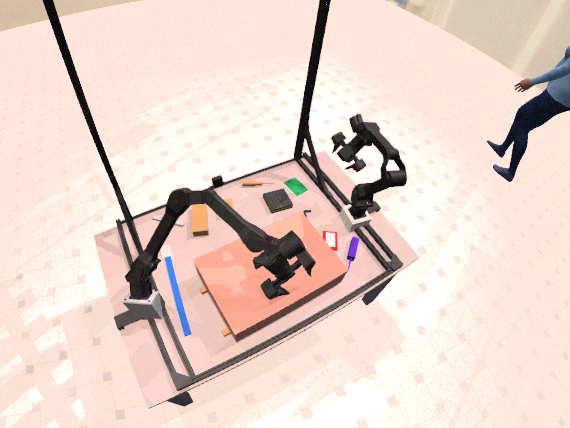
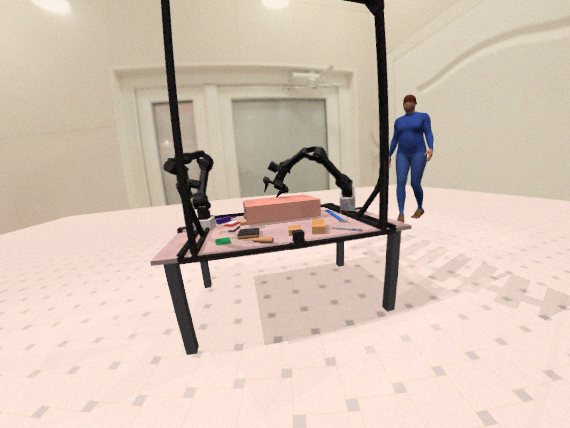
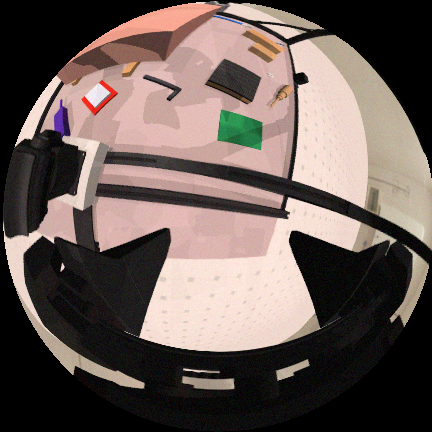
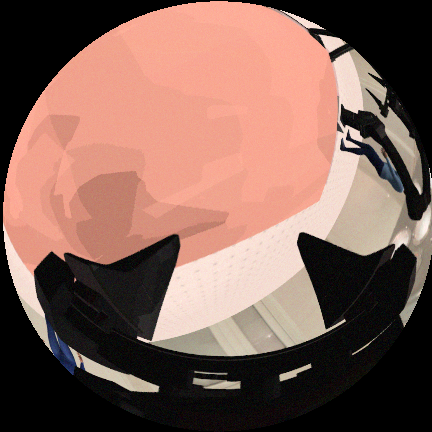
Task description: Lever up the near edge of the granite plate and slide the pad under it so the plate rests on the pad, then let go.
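Pixels of known places: left gripper, fingertip midpoint: [image 1: 339, 161] [image 3: 232, 235]; right gripper, fingertip midpoint: [image 1: 299, 284] [image 2: 270, 194] [image 4: 241, 239]; left arm's base, origin of the base link: [image 1: 357, 212] [image 2: 204, 218] [image 3: 67, 169] [image 4: 342, 115]; right arm's base, origin of the base link: [image 1: 141, 295] [image 2: 347, 193].
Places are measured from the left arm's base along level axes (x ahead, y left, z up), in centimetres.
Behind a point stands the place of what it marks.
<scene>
The granite plate, a thick salmon slab [image 1: 225, 280] @[x 62.1, y 16.7, z 5.8 cm] [image 2: 280, 210] @[x 45.8, y 0.4, z 1.4 cm] [image 3: 150, 25] [image 4: 200, 100] @[x 42.7, y 18.2, z 5.7 cm], lies flat, with small wooden pieces [image 1: 203, 290] @[x 70.3, y 13.5, z -4.4 cm] [image 3: 131, 69] @[x 22.2, y 1.8, z -4.9 cm] showing at its underside. A square block with a dark ribbed top [image 1: 278, 200] @[x 29.2, y -18.8, z -4.1 cm] [image 2: 248, 233] @[x 29.6, y -23.8, z -4.1 cm] [image 3: 234, 80] @[x 27.2, y -19.6, z -4.1 cm], apparently the pad, lies apart from the plate. My right gripper [image 1: 298, 284] @[x 39.5, y 26.4, z 8.1 cm] [image 2: 272, 192] @[x 39.5, y 26.4, z 8.1 cm] [image 4: 241, 239] @[x 39.5, y 26.4, z 8.1 cm] is open and empty, a little above the plate's top. My left gripper [image 1: 341, 160] @[x 0.9, y -21.6, z 10.8 cm] [image 3: 232, 235] @[x 0.9, y -21.6, z 10.8 cm] is open and empty, raised beyond the table's side rail, away from plate and pad.
An orange block [image 1: 200, 220] @[x 64.5, y -16.4, z -2.5 cm] [image 2: 318, 226] @[x 63.3, y -26.1, z -2.6 cm], green sheet [image 1: 296, 186] @[x 17.3, y -26.1, z -6.1 cm] [image 3: 240, 130] @[x 16.9, y -26.1, z -6.1 cm], red-bordered card [image 1: 330, 240] @[x 15.4, y 6.9, z -4.9 cm], purple-handled tool [image 1: 353, 248] @[x 8.5, y 14.3, z -3.4 cm], wooden-handled tool [image 3: 283, 93] @[x 35.0, y -31.9, z -4.1 cm] and black angled key [image 3: 162, 86] @[x 19.7, y -7.8, z -6.1 cm] lie around the plate. A blue strip [image 1: 177, 295] @[x 80.2, y 12.3, z -5.7 cm] lies beside the right arm's base. Tall black posts [image 1: 312, 75] @[x 10.7, y -41.6, z 43.4 cm] frame the table.
</scene>
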